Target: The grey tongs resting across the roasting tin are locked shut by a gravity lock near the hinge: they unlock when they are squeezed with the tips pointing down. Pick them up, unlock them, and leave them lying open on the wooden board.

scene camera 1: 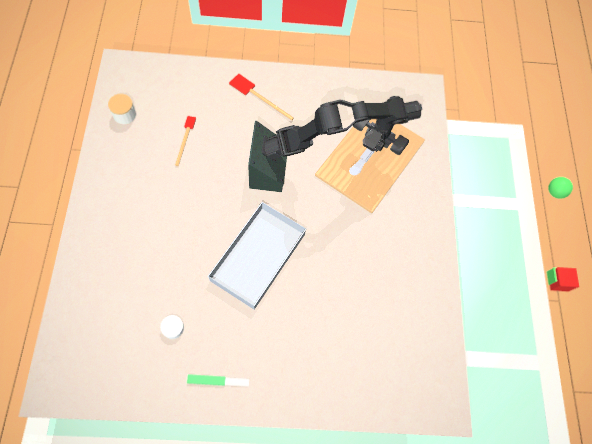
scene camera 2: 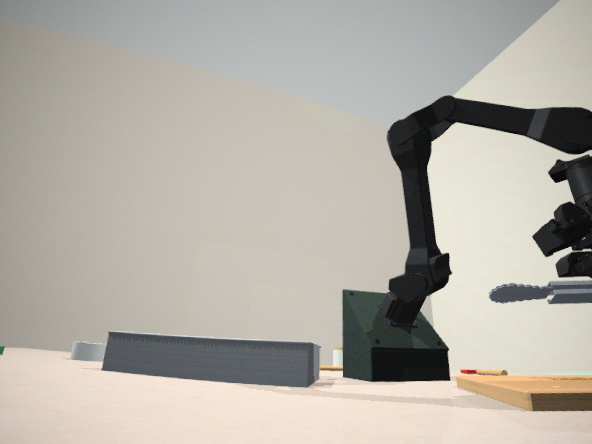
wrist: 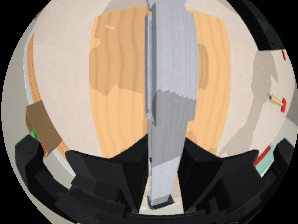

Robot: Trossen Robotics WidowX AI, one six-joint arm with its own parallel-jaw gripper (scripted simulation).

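My gripper (scene camera 1: 375, 146), also in the wrist view (wrist: 163, 135). Wooden board (scene camera 1: 367, 189), also in the wrist view (wrist: 116, 58).
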